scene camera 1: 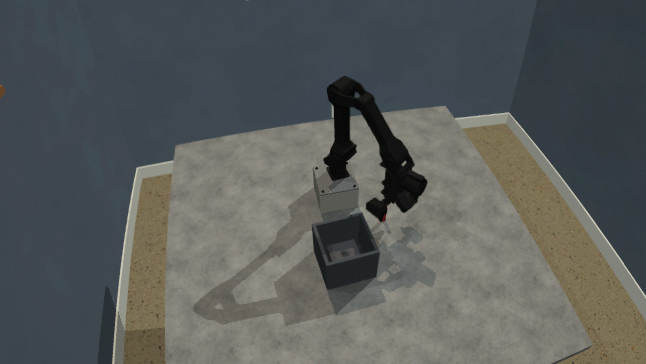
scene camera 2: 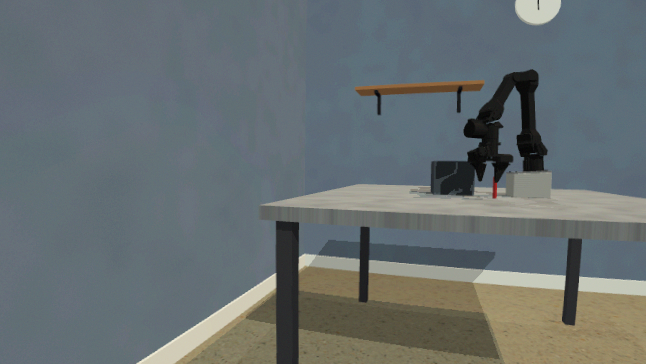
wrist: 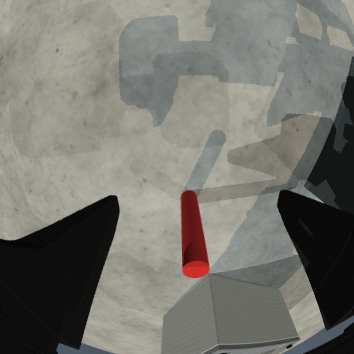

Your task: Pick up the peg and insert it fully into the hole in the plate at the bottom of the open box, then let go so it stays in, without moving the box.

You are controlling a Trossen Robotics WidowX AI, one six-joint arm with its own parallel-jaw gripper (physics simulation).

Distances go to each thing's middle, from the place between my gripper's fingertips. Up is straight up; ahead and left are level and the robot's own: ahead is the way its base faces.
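Scene:
From my hand: red peg (wrist: 195, 263), 10 mm to the right, 30 mm behind, 20 mm below. Dark grey box (scene camera 1: 350, 270), 200 mm to the right of my hand, 100 mm ahead, 10 mm above. Going by their middles, red peg nearest to my hand of the things named here.

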